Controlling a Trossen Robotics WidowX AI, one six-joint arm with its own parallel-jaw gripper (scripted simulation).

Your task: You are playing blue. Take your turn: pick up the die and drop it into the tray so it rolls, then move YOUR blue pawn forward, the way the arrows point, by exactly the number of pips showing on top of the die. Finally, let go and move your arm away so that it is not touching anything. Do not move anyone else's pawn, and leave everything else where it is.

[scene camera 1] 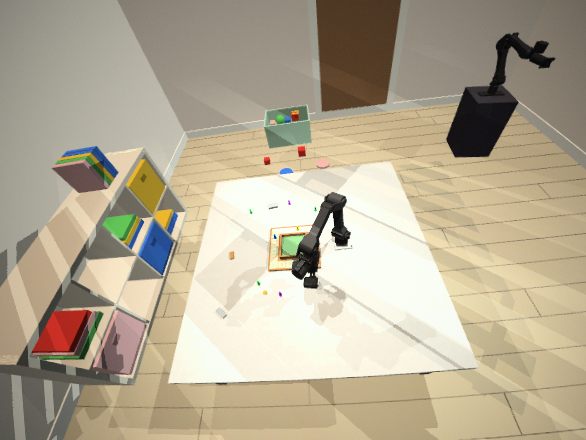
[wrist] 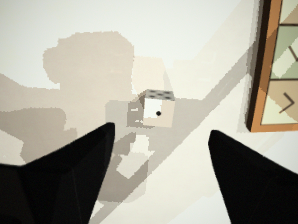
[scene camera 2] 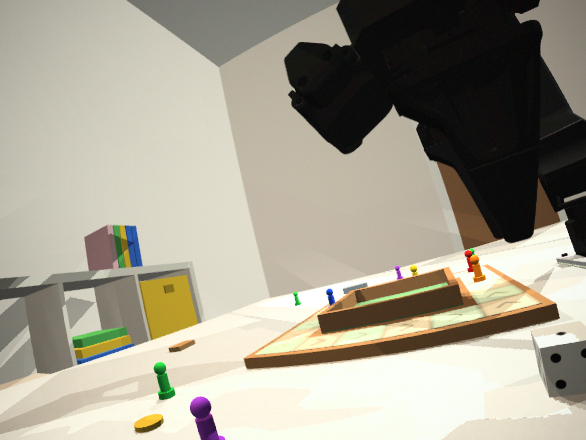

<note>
The gripper (scene camera 2: 511,238) is open, with nothing in its grasp.
The gripper shows as well in the wrist view (wrist: 162,133).
</note>
